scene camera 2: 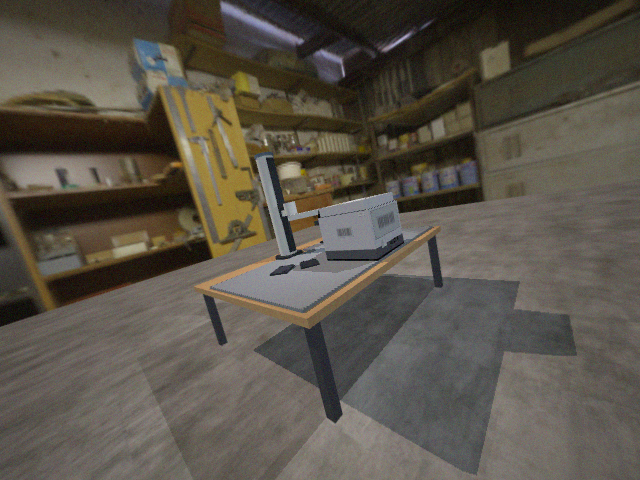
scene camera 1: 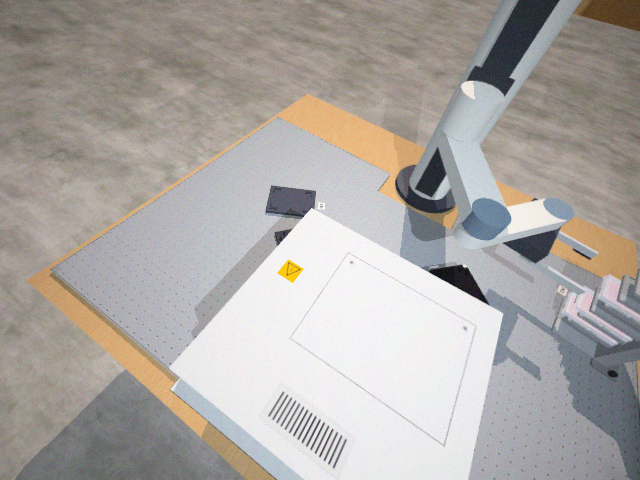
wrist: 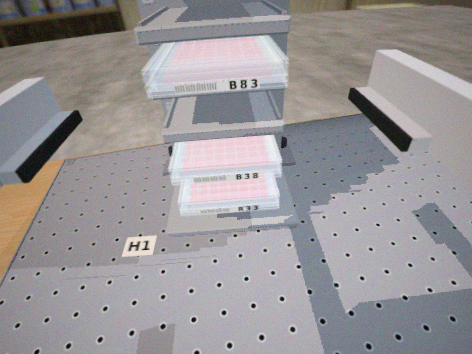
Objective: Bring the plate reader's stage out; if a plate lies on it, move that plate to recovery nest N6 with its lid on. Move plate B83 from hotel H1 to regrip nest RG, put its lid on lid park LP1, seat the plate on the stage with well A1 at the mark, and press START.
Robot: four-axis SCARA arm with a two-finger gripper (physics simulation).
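Pixels of known places: gripper, fingertip midpoint: [scene camera 1: 589, 273] [wrist: 212, 84]; arm's base, origin of the base link: [scene camera 2: 289, 255] [scene camera 1: 425, 189].
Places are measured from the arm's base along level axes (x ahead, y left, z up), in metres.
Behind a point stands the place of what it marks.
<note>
Plate B83 [wrist: 215, 62] @[x 0.259, y 0.502, z 0.189 m], clear with pink wells and a lid, lies on an upper shelf of hotel H1 [wrist: 215, 33] @[x 0.262, y 0.517, z 0.201 m] [scene camera 1: 615, 356] @[x 0.348, y 0.621, z 0.071 m]. My gripper [wrist: 212, 84] @[x 0.252, y 0.456, z 0.192 m] [scene camera 1: 589, 272] @[x 0.252, y 0.456, z 0.192 m] is open and empty, its fingers wide apart in front of the hotel. In the wrist view, B83 appears between the fingers' directions, higher than the fingertips. The plate reader [scene camera 1: 382, 341] @[x 0.788, y 0.068, z 0.359 m] [scene camera 2: 356, 229] @[x 0.898, y -0.146, z 0.201 m] is a white box with a dark base; its stage and START button cannot be made out. A black piece [scene camera 1: 457, 279] @[x 0.384, y 0.212, z 0.073 m] beside the reader is partly hidden, and I cannot tell what it is.
Plates B38 [wrist: 225, 156] @[x 0.260, y 0.508, z 0.118 m] and R33 [wrist: 227, 192] @[x 0.258, y 0.505, z 0.082 m] lie lower in the hotel; label H1 [wrist: 139, 246] @[x 0.163, y 0.523, z 0.013 m] is on the perforated deck. A dark flat nest [scene camera 1: 291, 200] @[x 0.404, y -0.369, z 0.025 m] [scene camera 2: 282, 269] @[x 0.410, y -0.378, z 0.025 m] and a second dark piece [scene camera 1: 280, 236] @[x 0.553, y -0.301, z 0.032 m] [scene camera 2: 310, 262] @[x 0.527, y -0.226, z 0.023 m] lie near the reader. The arm's column [scene camera 2: 276, 206] @[x 0.059, y -0.046, z 0.450 m] stands behind.
</note>
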